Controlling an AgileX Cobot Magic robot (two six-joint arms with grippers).
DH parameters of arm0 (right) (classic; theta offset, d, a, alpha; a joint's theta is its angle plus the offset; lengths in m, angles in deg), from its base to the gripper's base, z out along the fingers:
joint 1: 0 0.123 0 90
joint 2: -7.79 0 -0.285 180
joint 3: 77.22 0 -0.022 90
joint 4: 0 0.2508 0 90
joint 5: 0 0 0.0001 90
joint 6: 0 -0.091 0 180
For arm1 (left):
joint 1: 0 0.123 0 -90
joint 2: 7.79 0 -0.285 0
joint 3: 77.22 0 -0.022 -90
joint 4: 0 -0.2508 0 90
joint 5: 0 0 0.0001 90
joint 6: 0 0.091 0 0
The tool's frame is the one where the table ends.
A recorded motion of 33 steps. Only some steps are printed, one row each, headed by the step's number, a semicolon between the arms.
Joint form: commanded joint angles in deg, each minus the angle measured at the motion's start. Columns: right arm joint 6, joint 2, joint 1, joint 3, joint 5, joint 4; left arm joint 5, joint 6, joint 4, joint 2, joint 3, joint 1.
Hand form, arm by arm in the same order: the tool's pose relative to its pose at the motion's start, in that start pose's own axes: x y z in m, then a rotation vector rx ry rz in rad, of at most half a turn. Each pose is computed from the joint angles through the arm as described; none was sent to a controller.
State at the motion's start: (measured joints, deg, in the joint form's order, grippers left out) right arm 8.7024 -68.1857 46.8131 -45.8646 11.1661 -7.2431; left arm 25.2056 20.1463 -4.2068 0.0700 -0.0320 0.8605
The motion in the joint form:
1: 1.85 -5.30 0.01 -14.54 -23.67 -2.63; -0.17 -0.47 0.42 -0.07 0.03 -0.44
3: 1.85 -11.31 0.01 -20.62 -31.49 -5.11; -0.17 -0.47 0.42 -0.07 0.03 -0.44
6: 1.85 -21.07 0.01 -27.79 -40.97 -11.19; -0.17 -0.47 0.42 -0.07 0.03 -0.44
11: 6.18 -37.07 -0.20 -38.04 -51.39 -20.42; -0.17 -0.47 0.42 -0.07 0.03 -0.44
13: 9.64 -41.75 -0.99 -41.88 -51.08 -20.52; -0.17 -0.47 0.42 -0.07 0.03 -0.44
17: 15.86 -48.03 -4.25 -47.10 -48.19 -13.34; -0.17 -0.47 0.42 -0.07 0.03 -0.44
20: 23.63 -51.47 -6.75 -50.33 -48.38 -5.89; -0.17 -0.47 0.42 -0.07 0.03 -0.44
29: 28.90 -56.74 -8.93 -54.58 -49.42 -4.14; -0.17 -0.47 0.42 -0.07 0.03 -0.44
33: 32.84 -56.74 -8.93 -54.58 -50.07 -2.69; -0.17 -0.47 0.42 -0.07 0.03 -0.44
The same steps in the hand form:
1: -0.0236 -0.0130 0.0232 -0.0183 0.2541 -0.0777; -0.0004 -0.0006 0.0000 0.0082 -0.0074 -0.0122
3: -0.0180 -0.0156 0.0485 -0.0309 0.3894 -0.1189; -0.0004 -0.0006 0.0000 0.0082 -0.0074 -0.0122
6: 0.0067 -0.0175 0.0881 -0.0429 0.5998 -0.2224; -0.0004 -0.0006 0.0000 0.0082 -0.0074 -0.0122
11: 0.0611 -0.0187 0.1488 -0.0802 0.8773 -0.4540; -0.0004 -0.0006 0.0000 0.0082 -0.0074 -0.0122
13: 0.0742 -0.0216 0.1693 -0.1034 0.8907 -0.5061; -0.0004 -0.0006 0.0000 0.0082 -0.0074 -0.0122
17: 0.0979 -0.0348 0.1963 -0.1413 0.8731 -0.4550; -0.0004 -0.0006 0.0000 0.0082 -0.0074 -0.0122
20: 0.1135 -0.0458 0.2078 -0.1957 0.8769 -0.4266; -0.0004 -0.0006 0.0000 0.0082 -0.0074 -0.0122
29: 0.1396 -0.0583 0.2230 -0.2301 0.9141 -0.4561; -0.0004 -0.0006 0.0000 0.0082 -0.0074 -0.0122
33: 0.1401 -0.0567 0.2224 -0.2709 0.9134 -0.4924; -0.0004 -0.0006 0.0000 0.0082 -0.0074 -0.0122

